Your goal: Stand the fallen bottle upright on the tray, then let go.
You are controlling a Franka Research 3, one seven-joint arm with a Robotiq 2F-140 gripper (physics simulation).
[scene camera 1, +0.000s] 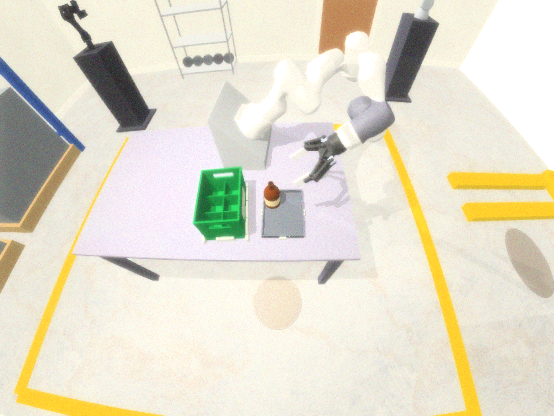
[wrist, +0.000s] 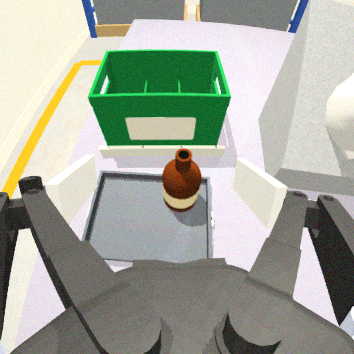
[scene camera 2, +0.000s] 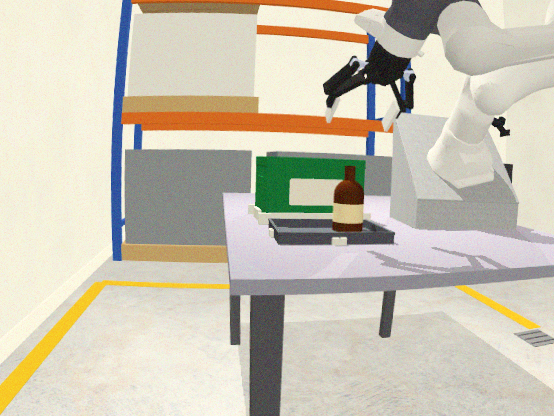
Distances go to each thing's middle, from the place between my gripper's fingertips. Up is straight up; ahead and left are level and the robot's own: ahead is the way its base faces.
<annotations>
Right now the brown bottle [scene camera 2: 348,206] is 17 cm below my hand, 10 cm to the right of it and 2 cm behind it.
</annotations>
